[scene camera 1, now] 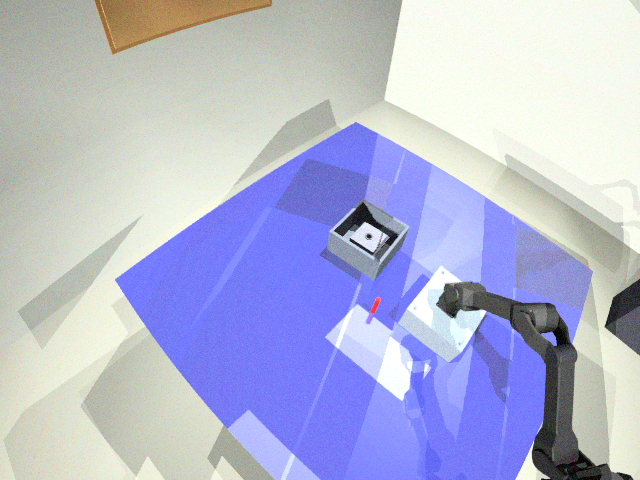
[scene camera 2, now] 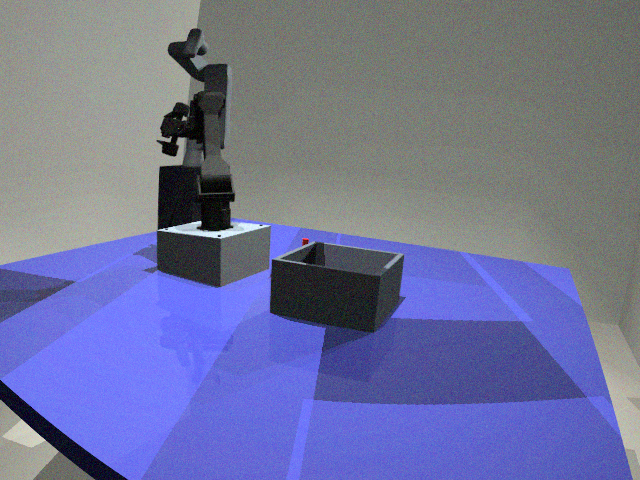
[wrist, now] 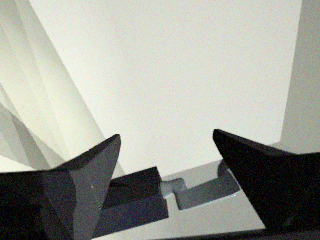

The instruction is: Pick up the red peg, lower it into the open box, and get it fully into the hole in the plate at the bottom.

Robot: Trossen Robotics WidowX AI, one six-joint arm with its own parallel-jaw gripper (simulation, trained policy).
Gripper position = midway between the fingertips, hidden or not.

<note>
In view: the gripper [scene camera 2: 160, 128], a grey box [scene camera 1: 339, 244] and a pale plate [scene camera 1: 368, 238].
The gripper shows as well in the wrist view [wrist: 167, 135]. The wrist view misses the grey box: it is out of frame. Scene camera 2 does not show the pale plate, which is hidden by the grey box.
</note>
